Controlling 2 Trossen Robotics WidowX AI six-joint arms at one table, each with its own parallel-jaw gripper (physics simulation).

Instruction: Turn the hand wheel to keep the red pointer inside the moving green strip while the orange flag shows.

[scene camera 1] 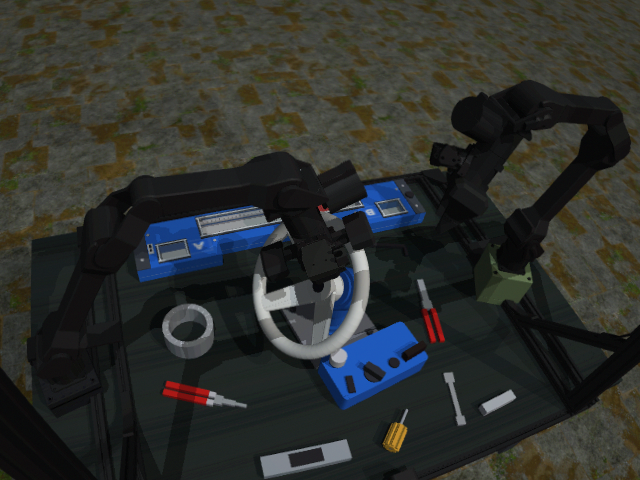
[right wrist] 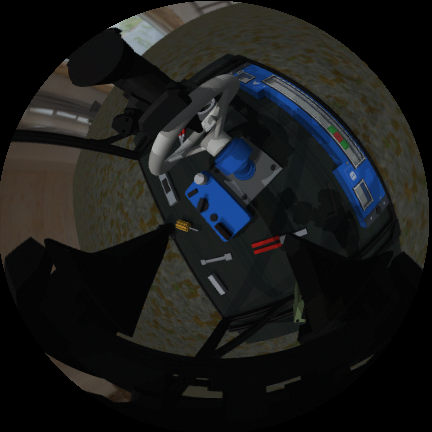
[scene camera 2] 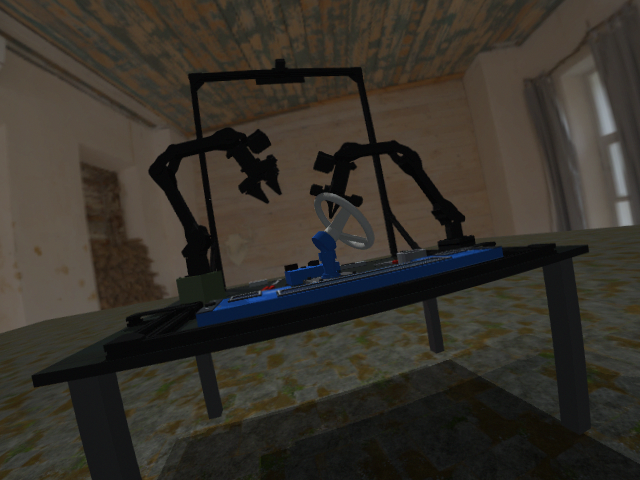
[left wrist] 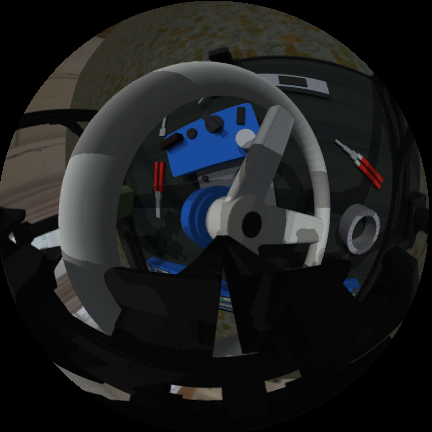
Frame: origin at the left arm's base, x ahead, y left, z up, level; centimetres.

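Where they show: left gripper, between the fingertips: (right wrist: 200, 130) (scene camera 2: 330, 218) (left wrist: 221, 240); right gripper, between the fingertips: (scene camera 1: 437, 223) (right wrist: 228, 236) (scene camera 2: 274, 198) (left wrist: 46, 234); left arm's base, origin of its link: (scene camera 1: 65, 371) (scene camera 2: 455, 238); right arm's base, origin of its link: (scene camera 1: 510, 262) (scene camera 2: 199, 274).
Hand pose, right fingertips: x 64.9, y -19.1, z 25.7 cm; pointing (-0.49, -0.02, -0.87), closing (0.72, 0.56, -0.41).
Things, the pixels of their centre, and the offset from my right fingertips. "spot": a spot on its surface instead.
- red pointer, a spot on its surface: (right wrist: 338, 136) spot: dz -27.4, dx +3.4, dy +33.6 cm
- green strip, a spot on its surface: (right wrist: 344, 144) spot: dz -27.4, dx +6.1, dy +32.8 cm
- blue gauge panel, a spot on its surface: (right wrist: 342, 175) spot: dz -27.4, dx +10.2, dy +24.0 cm
- grey ring, middle of its body: (scene camera 1: 188, 331) (left wrist: 359, 228) (scene camera 2: 412, 257) (right wrist: 204, 107) dz -29.0, dx -40.3, dy +18.2 cm
- red-handled pliers, middle of its body: (scene camera 1: 205, 397) (left wrist: 360, 162) (right wrist: 181, 133) dz -30.9, dx -43.5, dy +4.5 cm
- yellow screwdriver, middle of its body: (scene camera 1: 398, 428) (right wrist: 187, 226) dz -29.8, dx -15.8, dy -19.9 cm
- wrench, middle of its body: (scene camera 1: 454, 398) (left wrist: 164, 116) (right wrist: 215, 259) dz -31.1, dx -1.2, dy -21.2 cm
The pale hand wheel (scene camera 1: 361, 279) (scene camera 2: 368, 233) (left wrist: 90, 210) (right wrist: 167, 145) stands tilted on its blue column. My left gripper (scene camera 1: 318, 285) (scene camera 2: 332, 214) (left wrist: 221, 240) is shut and empty, its fingertips inside the rim's outline close to the hub; contact cannot be told. My right gripper (scene camera 2: 273, 197) (right wrist: 228, 236) is open and empty, in the air away from the wheel. In the right wrist view the red pointer (right wrist: 338, 136) lies within the green strip (right wrist: 344, 144), with green on both sides. The left arm hides part of the scale in scene camera 1. No orange flag shows.
The blue gauge panel (right wrist: 342, 175) runs along the table's far edge in scene camera 1. A blue control box (scene camera 1: 343, 392) (right wrist: 235, 215) stands by the wheel. A grey ring (scene camera 1: 203, 343) (left wrist: 350, 227), red-handled pliers (scene camera 1: 188, 393), a yellow screwdriver (scene camera 1: 395, 437) and a wrench (scene camera 1: 454, 398) lie around.
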